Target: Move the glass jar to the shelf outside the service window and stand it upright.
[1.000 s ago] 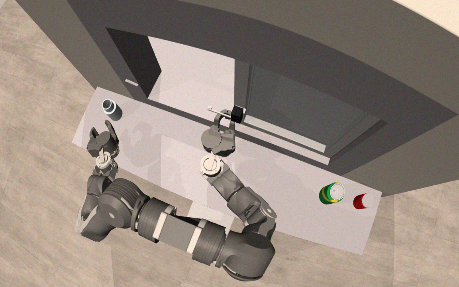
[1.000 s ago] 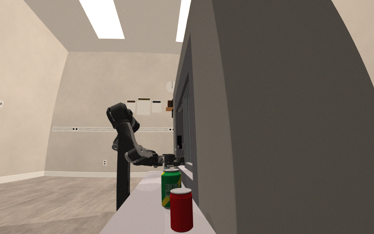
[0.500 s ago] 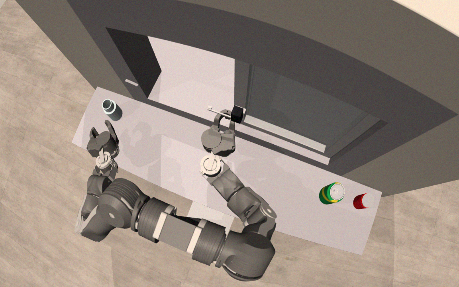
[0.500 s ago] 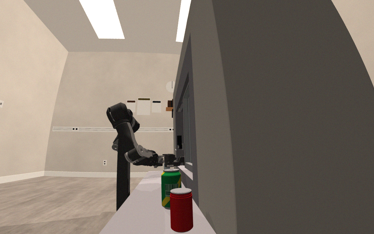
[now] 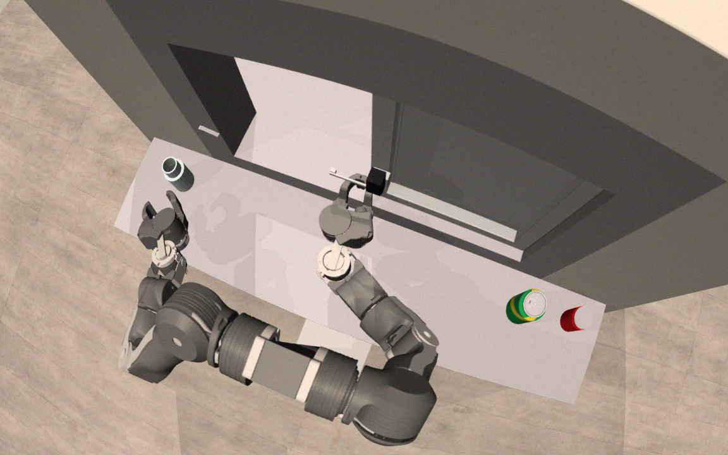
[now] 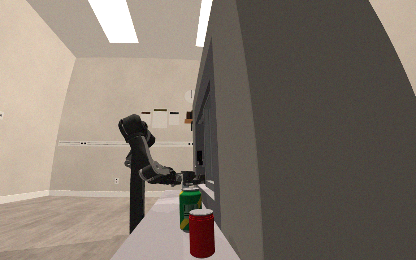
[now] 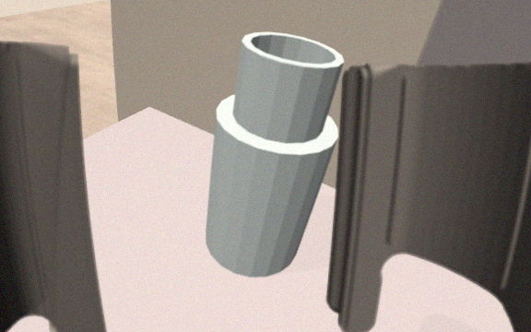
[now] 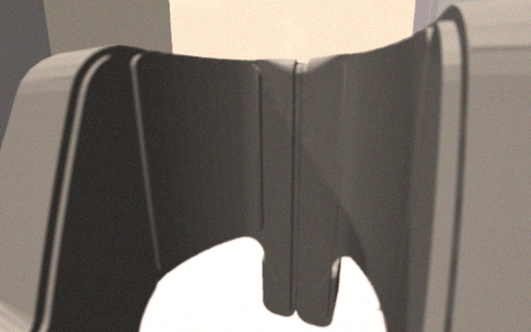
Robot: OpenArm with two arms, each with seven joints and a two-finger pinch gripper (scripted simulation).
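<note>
My left hand is 9 cm short of the glass jar, 6 cm above it and 3 cm to the right of it. The rest, counted from my left hand: sill 42 cm to the right, 22 cm ahead, 7 cm below; upright 42 cm to the right, 25 cm ahead, 19 cm above; black handle 39 cm to the right, 16 cm ahead, 12 cm above.
</note>
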